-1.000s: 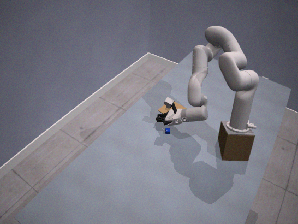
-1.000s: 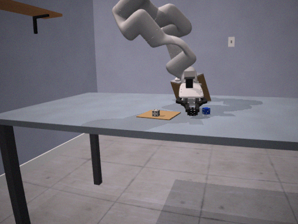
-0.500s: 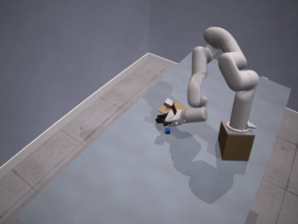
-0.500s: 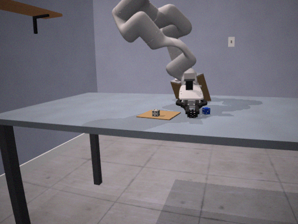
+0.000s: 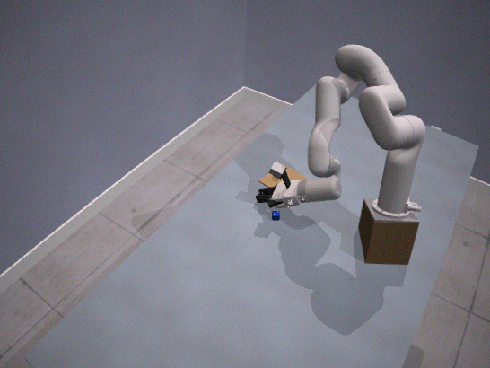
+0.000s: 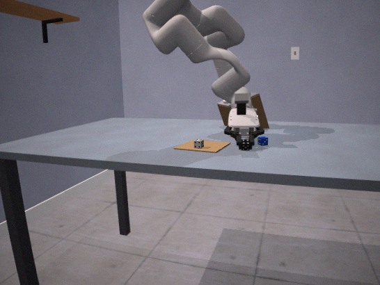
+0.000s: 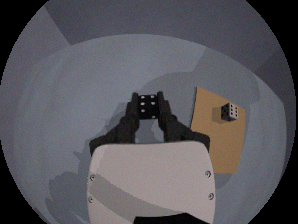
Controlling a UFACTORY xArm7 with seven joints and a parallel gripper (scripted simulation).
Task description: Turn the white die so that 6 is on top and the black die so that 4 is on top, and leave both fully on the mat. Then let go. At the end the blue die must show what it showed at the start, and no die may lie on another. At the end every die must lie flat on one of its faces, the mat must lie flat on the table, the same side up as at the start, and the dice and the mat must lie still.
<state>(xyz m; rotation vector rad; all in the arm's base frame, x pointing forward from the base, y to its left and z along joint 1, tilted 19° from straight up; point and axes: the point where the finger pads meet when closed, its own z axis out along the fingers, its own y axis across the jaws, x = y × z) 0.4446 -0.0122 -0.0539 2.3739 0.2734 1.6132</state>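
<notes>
Now: hand 70 mm past the blue die, 60 mm to the right of it and 10 mm above it. From my hand the other things lie so: white die (140 mm to the right, 10 mm below, 10 mm behind); black die (10 mm below, 10 mm ahead); mat (130 mm to the right, 40 mm behind, 20 mm below).
</notes>
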